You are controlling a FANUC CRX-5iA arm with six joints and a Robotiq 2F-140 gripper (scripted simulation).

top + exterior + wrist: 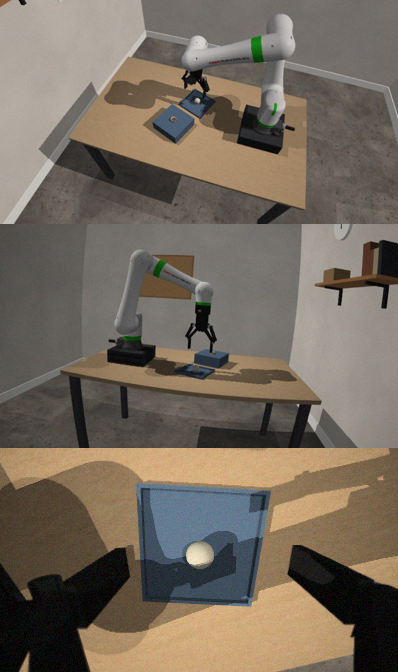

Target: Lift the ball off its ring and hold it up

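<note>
Right now my hand is 120 mm above the pale ball, 20 mm to the left of it and 10 mm past it. Round my hand: blue block (220 mm to the left, 90 mm below, 70 mm ahead).
</note>
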